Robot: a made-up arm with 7 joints.
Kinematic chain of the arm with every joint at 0, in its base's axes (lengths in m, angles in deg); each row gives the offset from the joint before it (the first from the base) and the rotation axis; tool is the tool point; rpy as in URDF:
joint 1: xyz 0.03 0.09 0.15 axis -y
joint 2: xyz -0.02 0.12 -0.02 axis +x
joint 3: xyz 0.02 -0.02 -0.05 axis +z
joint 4: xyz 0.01 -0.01 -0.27 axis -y
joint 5: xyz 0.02 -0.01 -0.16 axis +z
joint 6: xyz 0 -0.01 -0.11 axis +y
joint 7: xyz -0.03 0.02 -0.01 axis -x
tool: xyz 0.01 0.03 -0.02 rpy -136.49 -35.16 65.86
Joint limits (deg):
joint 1: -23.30..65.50
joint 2: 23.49..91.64
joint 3: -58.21..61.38
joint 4: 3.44..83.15
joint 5: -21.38..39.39
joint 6: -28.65..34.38
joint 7: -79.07..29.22
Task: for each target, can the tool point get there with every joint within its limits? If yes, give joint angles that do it. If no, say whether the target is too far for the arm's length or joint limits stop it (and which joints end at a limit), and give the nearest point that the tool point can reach.
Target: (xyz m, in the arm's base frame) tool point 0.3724 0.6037 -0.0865
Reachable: yes | joints 32.19 39.09 26.68 44.09 24.82 -7.30 -44.52
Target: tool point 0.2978 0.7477 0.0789
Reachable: yes | joints 45.66 64.02 11.96 23.32 -16.21 -23.00 -24.25
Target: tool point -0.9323 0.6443 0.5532
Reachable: no: too far | nearest point -0.1461 0.5709 0.3829 | short by 0.808 m
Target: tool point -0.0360 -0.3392 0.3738
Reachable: no: joint limits stop it (at a limit: joint 1, joint 2, joint 3, joint 4, joint 5, joint 6) | nearest point 0.5007 0.0680 0.1292 | short by 0.717 m
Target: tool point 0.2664 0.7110 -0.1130
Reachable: yes | joints 22.31 67.90 -36.05 31.46 18.43 24.40 9.75
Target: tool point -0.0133 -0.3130 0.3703
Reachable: no: joint limits stop it (at a limit: joint 1, joint 2, joint 3, joint 4, joint 5, joint 6) | nearest point 0.5005 0.0686 0.1299 | short by 0.684 m
